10 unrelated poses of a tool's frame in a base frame.
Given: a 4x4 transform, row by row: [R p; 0 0 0 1], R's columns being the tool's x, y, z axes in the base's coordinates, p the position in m. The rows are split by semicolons.
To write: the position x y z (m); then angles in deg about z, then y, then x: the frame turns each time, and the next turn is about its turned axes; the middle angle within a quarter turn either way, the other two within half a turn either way. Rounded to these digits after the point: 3 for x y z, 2 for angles.
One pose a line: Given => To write
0.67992, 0.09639, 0.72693, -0.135; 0.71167, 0.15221, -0.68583, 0.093; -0.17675, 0.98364, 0.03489, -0.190; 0, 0, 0, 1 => -0.135, 0.093, -0.190, 46.31, 10.18, 87.97
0.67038, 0.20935, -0.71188, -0.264; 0.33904, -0.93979, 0.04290, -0.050; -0.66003, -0.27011, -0.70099, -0.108; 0, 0, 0, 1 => -0.264, -0.050, -0.108, 26.83, 41.30, -158.93
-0.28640, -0.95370, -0.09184, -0.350; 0.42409, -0.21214, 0.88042, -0.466; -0.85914, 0.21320, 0.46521, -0.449; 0, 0, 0, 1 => -0.350, -0.466, -0.449, 124.03, 59.22, 24.62
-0.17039, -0.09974, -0.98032, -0.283; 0.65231, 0.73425, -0.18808, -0.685; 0.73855, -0.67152, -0.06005, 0.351; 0, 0, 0, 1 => -0.283, -0.685, 0.351, 104.64, -47.61, -95.11
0.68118, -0.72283, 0.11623, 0.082; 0.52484, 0.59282, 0.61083, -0.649; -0.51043, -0.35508, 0.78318, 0.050; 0, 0, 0, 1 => 0.082, -0.649, 0.050, 37.61, 30.69, -24.39
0.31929, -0.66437, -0.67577, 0.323; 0.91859, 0.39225, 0.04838, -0.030; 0.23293, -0.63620, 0.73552, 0.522; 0, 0, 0, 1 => 0.323, -0.030, 0.522, 70.83, -13.47, -40.86
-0.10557, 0.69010, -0.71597, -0.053; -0.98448, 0.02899, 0.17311, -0.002; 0.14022, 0.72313, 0.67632, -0.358; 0, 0, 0, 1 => -0.053, -0.002, -0.358, -96.12, -8.06, 46.92
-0.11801, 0.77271, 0.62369, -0.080; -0.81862, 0.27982, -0.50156, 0.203; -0.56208, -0.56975, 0.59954, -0.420; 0, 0, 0, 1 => -0.080, 0.203, -0.420, -98.20, 34.20, -43.54
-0.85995, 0.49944, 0.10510, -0.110; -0.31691, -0.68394, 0.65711, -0.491; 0.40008, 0.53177, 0.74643, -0.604; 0, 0, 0, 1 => -0.110, -0.491, -0.604, -159.77, -23.58, 35.47
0.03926, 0.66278, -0.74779, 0.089; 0.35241, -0.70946, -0.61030, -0.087; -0.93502, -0.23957, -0.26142, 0.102; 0, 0, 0, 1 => 0.089, -0.087, 0.102, 83.64, 69.23, -137.50
